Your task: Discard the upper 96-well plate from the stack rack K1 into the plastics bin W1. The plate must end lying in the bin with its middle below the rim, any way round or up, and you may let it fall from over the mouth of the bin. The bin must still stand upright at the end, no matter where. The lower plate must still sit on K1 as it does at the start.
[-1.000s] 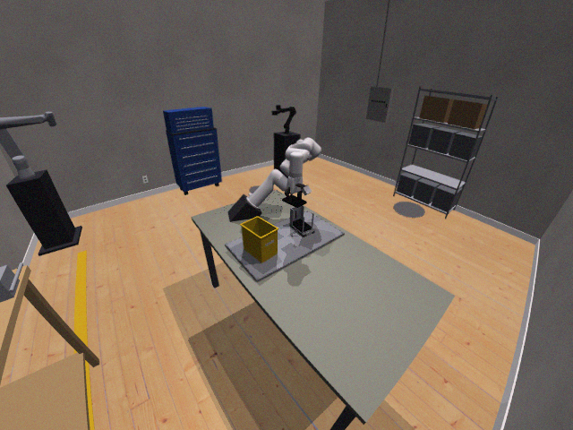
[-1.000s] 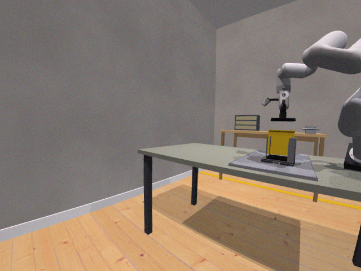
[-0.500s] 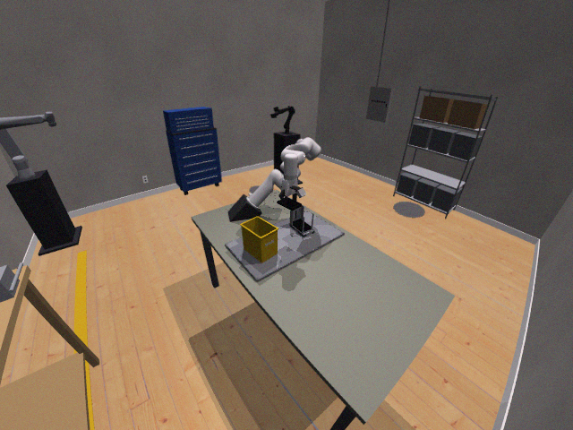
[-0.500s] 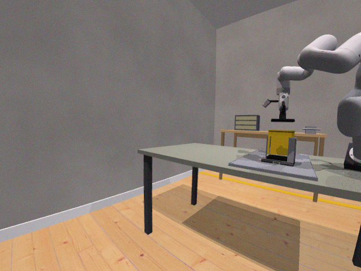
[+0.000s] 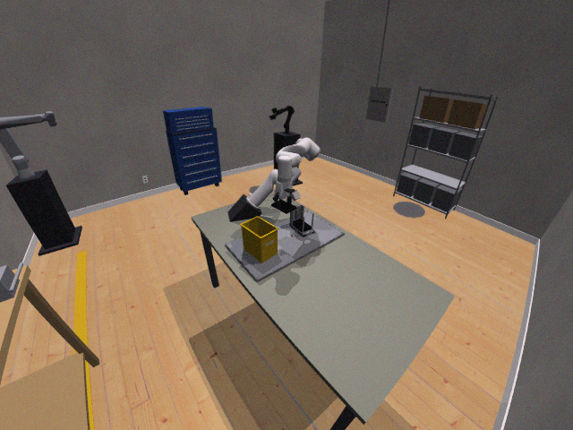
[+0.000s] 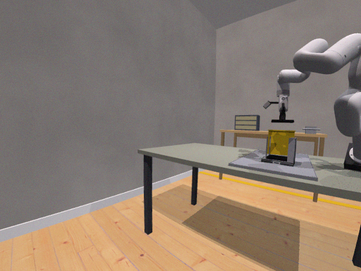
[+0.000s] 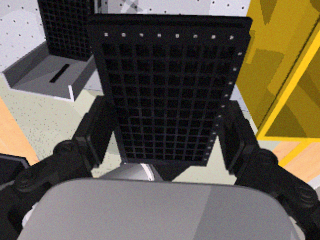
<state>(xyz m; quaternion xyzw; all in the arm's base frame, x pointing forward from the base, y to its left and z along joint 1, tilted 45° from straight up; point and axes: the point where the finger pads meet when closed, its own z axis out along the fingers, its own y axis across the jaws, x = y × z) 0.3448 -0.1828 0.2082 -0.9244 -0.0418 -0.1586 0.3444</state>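
Right now the yellow plastics bin W1 is 19 cm to the right of my hand, 16 cm below it and 3 cm ahead of it.
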